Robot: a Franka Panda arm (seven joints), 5 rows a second.
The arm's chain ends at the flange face. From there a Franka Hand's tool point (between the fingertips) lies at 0.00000 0.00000 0.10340 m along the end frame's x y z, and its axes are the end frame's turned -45 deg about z.
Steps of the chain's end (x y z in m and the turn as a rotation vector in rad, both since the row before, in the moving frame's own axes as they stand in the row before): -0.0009 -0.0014 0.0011 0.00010 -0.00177 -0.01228; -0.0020 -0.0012 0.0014 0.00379 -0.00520 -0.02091; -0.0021 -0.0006 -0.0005 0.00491 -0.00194 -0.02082; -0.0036 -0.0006 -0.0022 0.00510 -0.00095 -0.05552; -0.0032 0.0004 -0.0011 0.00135 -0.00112 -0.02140
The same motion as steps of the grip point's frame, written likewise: 0.0002 -0.0018 0.0011 0.00132 -0.00118 -0.01228; -0.0007 -0.0029 0.0014 0.00636 -0.00100 -0.02091; -0.0008 -0.0024 -0.0005 0.00484 0.00210 -0.02082; -0.0018 -0.0034 -0.0022 0.00428 0.00293 -0.05552; -0.0025 -0.0022 -0.0011 0.00175 0.00016 -0.02140
